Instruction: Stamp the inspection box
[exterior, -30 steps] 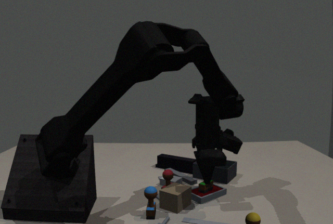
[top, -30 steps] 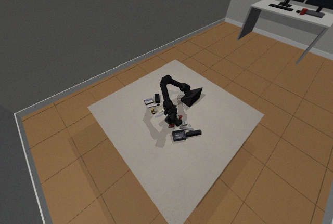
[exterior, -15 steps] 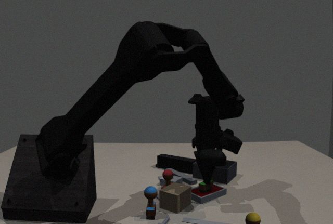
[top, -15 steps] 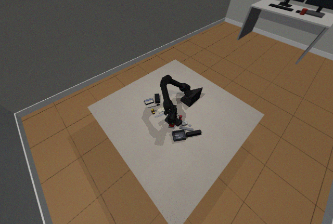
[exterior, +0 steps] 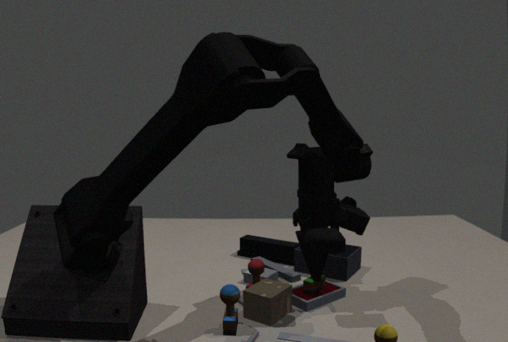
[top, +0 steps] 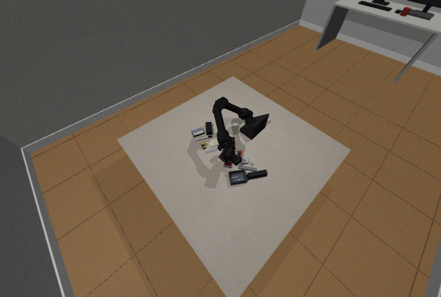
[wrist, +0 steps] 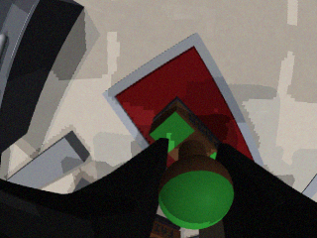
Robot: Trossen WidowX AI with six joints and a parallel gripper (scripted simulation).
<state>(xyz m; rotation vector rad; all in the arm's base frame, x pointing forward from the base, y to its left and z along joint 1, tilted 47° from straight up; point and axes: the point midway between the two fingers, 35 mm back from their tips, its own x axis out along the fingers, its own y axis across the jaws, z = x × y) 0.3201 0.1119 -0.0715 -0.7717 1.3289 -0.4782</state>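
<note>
My gripper tip is now right at the green-knobbed stamp. Also, from my gripper tip: tan block (70 mm behind, 70 mm to the right, 10 mm below); dark tray (30 mm ahead, 140 mm to the left, 20 mm below); red ink pad (30 mm below).
</note>
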